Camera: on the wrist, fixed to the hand. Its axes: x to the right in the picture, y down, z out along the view.
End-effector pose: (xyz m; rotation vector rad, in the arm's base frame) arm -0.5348 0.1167 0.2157 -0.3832 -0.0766 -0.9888
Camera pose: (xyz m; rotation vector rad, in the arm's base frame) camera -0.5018 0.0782 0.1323 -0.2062 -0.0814 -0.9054
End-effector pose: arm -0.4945 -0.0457 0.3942 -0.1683 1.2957 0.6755
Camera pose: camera -0.5812 -0.0514 0.3497 -0.0052 1.4178 0.6376
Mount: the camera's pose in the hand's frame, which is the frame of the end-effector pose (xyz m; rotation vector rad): 0.0294 0.0318 -0.0875 0.1604 0.0634 0.0829
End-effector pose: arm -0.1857 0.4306 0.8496 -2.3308 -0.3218 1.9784
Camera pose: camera -0.0917 0.4128 0.8301 -2.3344 -0.0608 1.8826
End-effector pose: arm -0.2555 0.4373 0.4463 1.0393 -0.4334 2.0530
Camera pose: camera -0.3367 0.4833 0.4178 1.0622 -0.2872 2.2176
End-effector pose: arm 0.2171 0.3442 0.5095 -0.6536 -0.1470 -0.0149
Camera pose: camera 0.2596 0.3173 0.4258 -0.4980 -0.0591 0.0555
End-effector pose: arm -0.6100 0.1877 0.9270 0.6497 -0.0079 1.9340
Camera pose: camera -0.6840 0.2234 0.8742 0.7030 0.1638 2.0491
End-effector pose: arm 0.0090 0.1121 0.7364 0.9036 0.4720 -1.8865
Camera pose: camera 0.0630 0.1368 0.6589 1.0751 0.3192 -1.8436
